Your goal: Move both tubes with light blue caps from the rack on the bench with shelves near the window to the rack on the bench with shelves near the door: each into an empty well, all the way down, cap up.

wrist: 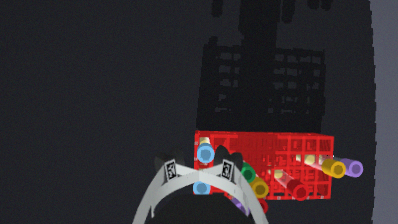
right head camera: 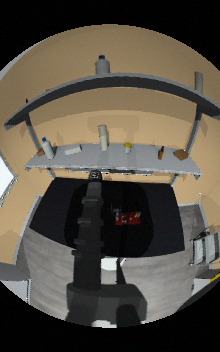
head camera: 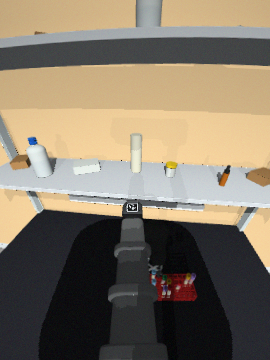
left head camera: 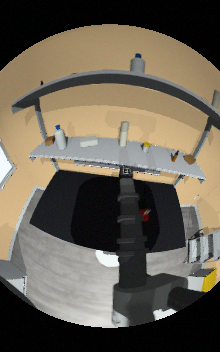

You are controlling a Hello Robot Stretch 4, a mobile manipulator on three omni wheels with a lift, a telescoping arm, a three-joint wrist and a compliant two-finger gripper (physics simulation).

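Frame: origin at the robot's base, x up, y right, z ahead, level; millimetres.
Seen in the pictures: gripper, fingertip midpoint: (wrist: 198,158) (right head camera: 115,212) (head camera: 152,275).
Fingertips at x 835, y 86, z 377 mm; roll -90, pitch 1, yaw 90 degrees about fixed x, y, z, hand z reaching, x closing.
A point is followed by its place in that frame.
A red rack (head camera: 189,296) @[x 792, y 242, z 305 mm] (right head camera: 131,221) @[x 791, y 208, z 312 mm] (wrist: 240,146) @[x 765, y 148, z 379 mm] stands on the dark bench top below the shelves. Two tubes with light blue caps stand at its left edge. One light blue cap (wrist: 205,153) @[x 854, y 93, z 387 mm] is at the back left corner; the other light blue cap (wrist: 201,188) @[x 854, y 89, z 348 mm] is nearer the front, partly behind the finger linkage. My gripper (wrist: 198,158) @[x 835, y 86, z 377 mm] (head camera: 155,268) is open over the rack's left edge. The back light blue cap lies between the fingers in the wrist view, nearer the right one, with gaps at both sides. The other rack cannot be made out.
Tubes with green (wrist: 248,172) @[x 854, y 140, z 365 mm], yellow (wrist: 259,188) @[x 854, y 152, z 346 mm], red (wrist: 300,192) @[x 854, y 199, z 340 mm] and purple (wrist: 355,168) @[x 854, y 266, z 364 mm] caps lean in the same rack, the green close to the right finger. A shelf (head camera: 110,182) @[x 1192, y -95, z 598 mm] behind holds a white bottle (head camera: 40,160) @[x 1278, y -400, z 646 mm], a tall cylinder (head camera: 136,154) @[x 1287, y 19, z 680 mm] and a yellow-lidded jar (head camera: 171,170) @[x 1229, y 176, z 636 mm].
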